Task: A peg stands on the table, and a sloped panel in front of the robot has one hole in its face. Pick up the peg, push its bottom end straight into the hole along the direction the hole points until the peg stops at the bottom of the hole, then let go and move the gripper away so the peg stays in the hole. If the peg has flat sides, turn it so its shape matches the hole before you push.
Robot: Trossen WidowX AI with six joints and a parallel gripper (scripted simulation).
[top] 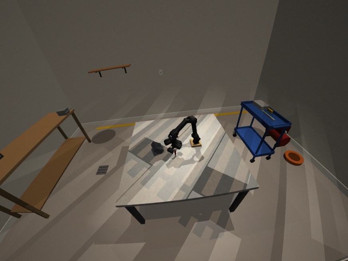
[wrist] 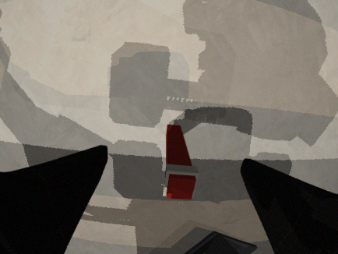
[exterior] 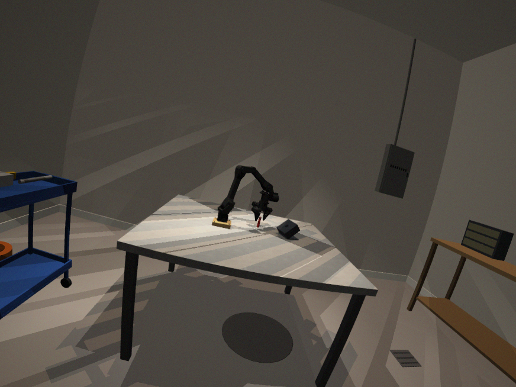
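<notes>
My gripper tip is now 18 cm short of the dark sloped panel, 12 cm to the left of it and 1 cm below it. Also, from my gripper tip: red peg (1 cm above).
</notes>
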